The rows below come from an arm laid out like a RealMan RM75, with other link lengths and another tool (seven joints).
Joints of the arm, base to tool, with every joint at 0 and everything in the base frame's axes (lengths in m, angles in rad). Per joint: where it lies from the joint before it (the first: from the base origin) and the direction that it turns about. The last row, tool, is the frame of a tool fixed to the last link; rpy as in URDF.
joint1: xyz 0.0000 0.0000 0.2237 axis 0 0 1
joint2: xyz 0.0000 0.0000 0.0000 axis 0 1 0
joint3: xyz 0.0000 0.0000 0.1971 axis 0 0 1
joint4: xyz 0.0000 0.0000 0.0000 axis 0 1 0
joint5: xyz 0.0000 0.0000 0.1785 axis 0 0 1
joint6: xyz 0.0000 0.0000 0.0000 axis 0 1 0
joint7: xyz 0.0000 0.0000 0.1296 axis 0 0 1
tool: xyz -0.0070 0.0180 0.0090 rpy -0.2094 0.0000 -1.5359
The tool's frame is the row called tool.
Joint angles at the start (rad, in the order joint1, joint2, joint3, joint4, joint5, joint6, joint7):
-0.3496, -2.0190, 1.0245, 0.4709, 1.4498, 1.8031, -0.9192
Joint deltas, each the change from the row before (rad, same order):
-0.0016, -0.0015, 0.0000, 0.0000, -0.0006, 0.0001, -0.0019
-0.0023, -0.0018, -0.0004, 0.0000, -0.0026, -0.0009, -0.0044
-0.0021, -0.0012, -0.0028, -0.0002, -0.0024, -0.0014, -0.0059
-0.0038, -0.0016, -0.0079, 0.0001, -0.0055, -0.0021, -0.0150
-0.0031, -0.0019, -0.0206, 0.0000, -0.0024, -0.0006, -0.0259
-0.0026, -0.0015, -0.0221, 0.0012, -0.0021, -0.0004, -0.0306
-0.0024, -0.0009, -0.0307, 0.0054, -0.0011, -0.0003, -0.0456
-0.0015, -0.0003, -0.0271, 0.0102, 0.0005, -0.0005, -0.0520
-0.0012, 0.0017, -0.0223, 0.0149, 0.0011, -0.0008, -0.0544
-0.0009, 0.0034, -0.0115, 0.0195, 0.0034, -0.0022, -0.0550
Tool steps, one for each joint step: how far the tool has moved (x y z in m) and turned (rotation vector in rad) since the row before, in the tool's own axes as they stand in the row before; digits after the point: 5 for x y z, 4 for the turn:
0.00003, 0.00006, 0.00078, -0.0021, -0.0009, -0.0017
0.00040, 0.00027, 0.00107, -0.0035, 0.0012, -0.0030
0.00075, 0.00045, 0.00075, -0.0034, 0.0040, -0.0033
0.00183, 0.00139, 0.00116, -0.0080, 0.0106, -0.0081
0.00260, 0.00236, 0.00045, -0.0121, 0.0207, -0.0152
0.00272, 0.00275, 0.00023, -0.0126, 0.0222, -0.0183
0.00379, 0.00426, -0.00016, -0.0155, 0.0294, -0.0257
0.00345, 0.00454, -0.00018, -0.0121, 0.0257, -0.0298
0.00334, 0.00501, -0.00031, -0.0075, 0.0209, -0.0291
0.00260, 0.00451, -0.00011, 0.0027, 0.0123, -0.0295

